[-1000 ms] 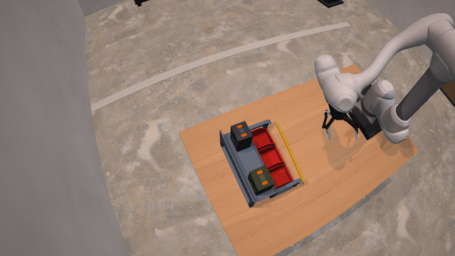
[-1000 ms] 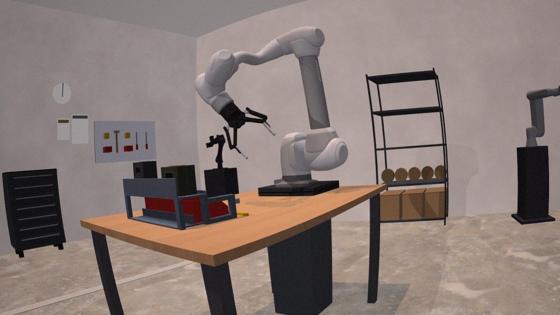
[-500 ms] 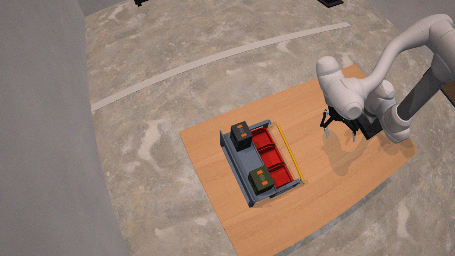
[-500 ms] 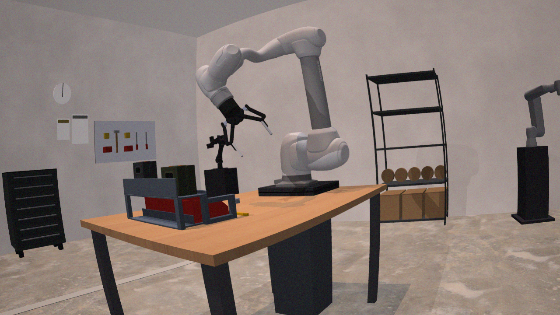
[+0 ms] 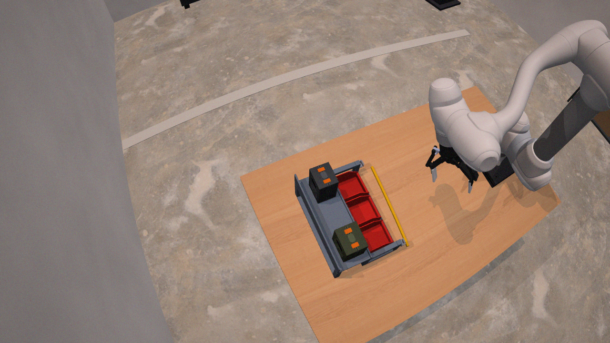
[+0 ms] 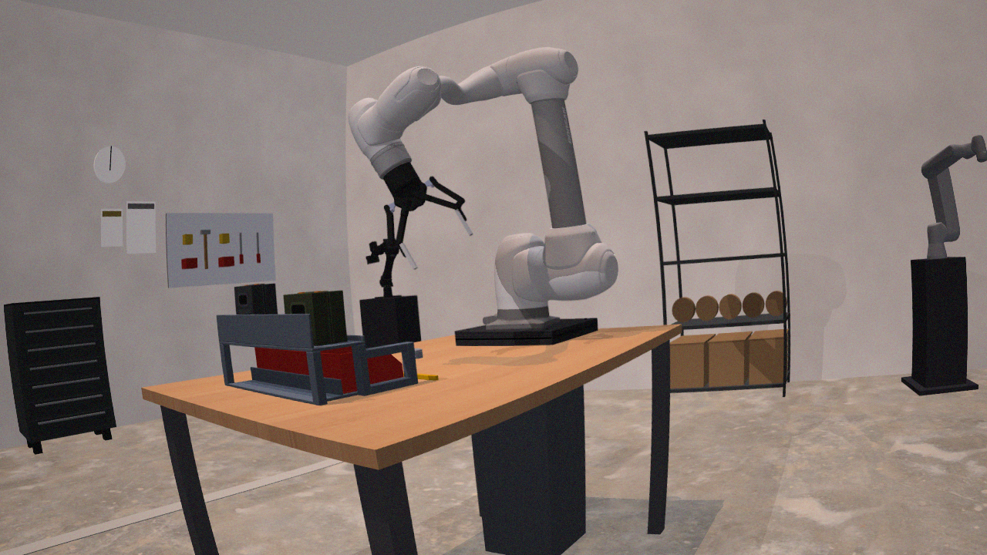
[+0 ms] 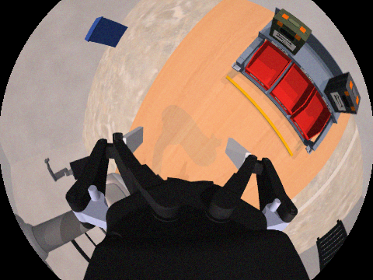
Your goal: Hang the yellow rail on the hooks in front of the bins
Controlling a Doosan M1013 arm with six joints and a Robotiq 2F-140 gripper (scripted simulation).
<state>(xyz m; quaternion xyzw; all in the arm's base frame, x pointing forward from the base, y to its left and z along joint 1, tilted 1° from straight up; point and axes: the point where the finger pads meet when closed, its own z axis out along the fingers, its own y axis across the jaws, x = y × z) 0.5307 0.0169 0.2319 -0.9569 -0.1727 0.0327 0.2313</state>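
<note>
Right now my hand is 12 cm short of the yellow rail, 13 cm to the left of it and 27 cm above it. Also, from my hand: green box: 39 cm ahead, 8 cm to the right, 12 cm below; rack bar: 18 cm ahead, 15 cm to the right, 27 cm below; black box: 34 cm ahead, 30 cm to the right, 11 cm below.
</note>
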